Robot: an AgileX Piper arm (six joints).
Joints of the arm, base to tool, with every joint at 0 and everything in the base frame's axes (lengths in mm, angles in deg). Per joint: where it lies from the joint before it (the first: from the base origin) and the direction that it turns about. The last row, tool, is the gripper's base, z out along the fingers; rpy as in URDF.
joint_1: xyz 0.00 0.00 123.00 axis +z
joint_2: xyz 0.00 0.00 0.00 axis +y
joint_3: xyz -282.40 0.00 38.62 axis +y
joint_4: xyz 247.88 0.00 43.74 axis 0.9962 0 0.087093
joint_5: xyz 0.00 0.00 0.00 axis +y
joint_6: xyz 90.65 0.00 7.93 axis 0.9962 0 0.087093
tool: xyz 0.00 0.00 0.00 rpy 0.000 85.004 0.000
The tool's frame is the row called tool.
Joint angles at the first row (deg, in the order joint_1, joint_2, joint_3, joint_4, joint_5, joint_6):
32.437 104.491 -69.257 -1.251 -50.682 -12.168
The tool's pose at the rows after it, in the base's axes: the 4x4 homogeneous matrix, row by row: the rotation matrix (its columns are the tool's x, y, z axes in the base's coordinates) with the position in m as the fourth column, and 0 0 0 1 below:
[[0.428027, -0.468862, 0.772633, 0.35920], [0.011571, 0.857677, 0.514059, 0.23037], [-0.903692, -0.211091, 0.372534, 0.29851], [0, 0, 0, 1]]
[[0.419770, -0.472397, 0.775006, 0.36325], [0.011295, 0.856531, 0.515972, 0.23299], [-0.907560, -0.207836, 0.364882, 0.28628], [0, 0, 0, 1]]
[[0.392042, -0.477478, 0.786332, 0.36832], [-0.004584, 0.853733, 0.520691, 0.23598], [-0.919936, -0.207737, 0.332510, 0.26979], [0, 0, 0, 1]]
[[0.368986, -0.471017, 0.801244, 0.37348], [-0.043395, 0.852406, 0.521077, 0.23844], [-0.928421, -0.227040, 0.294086, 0.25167], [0, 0, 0, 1]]
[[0.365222, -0.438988, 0.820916, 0.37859], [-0.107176, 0.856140, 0.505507, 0.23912], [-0.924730, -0.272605, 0.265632, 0.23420], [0, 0, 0, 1]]
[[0.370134, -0.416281, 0.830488, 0.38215], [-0.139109, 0.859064, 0.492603, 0.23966], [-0.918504, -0.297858, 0.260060, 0.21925], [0, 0, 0, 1]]
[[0.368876, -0.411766, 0.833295, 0.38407], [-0.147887, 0.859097, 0.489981, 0.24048], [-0.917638, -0.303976, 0.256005, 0.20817], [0, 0, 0, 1]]
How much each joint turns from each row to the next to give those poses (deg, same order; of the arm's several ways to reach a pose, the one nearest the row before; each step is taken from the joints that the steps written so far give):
-0.001 2.512 0.000 -0.116 -3.952 0.259
0.001 1.918 -0.001 0.001 -1.446 0.217
-0.001 2.222 0.000 0.147 -0.240 0.000
0.002 2.367 0.001 0.530 -0.043 -1.492
-0.002 2.381 0.000 1.621 -0.684 -3.964
0.001 2.288 -0.001 1.053 -1.974 -2.299
0.000 1.684 0.001 0.216 -1.449 -0.473

